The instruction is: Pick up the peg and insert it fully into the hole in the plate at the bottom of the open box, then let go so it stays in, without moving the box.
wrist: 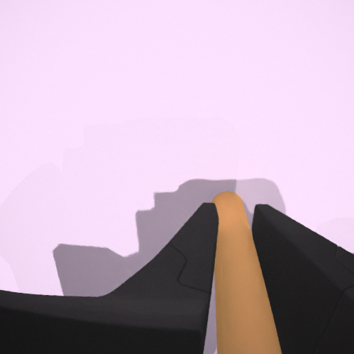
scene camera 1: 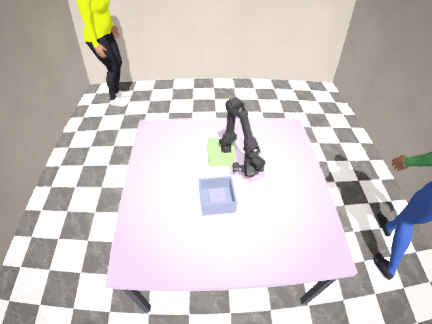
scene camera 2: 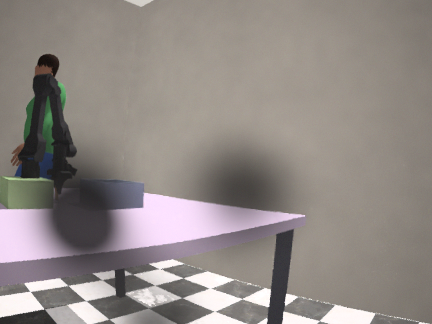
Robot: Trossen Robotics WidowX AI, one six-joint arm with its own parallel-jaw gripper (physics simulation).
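Observation:
The orange peg is roughly upright, with its lower end at or close to the table. My gripper is shut on the peg, with one black finger close against each side in the wrist view. In scene camera 1 most of the peg is hidden by the gripper. The open blue-grey box stands apart from the gripper, nearer the front and a little to the left in scene camera 1. The pale plate lies at its bottom, with a small dark hole near its middle.
A light green block stands behind the box, at the arm's base. The pink table carries them. A person in yellow stands beyond the table; another in green and blue stands at its right side.

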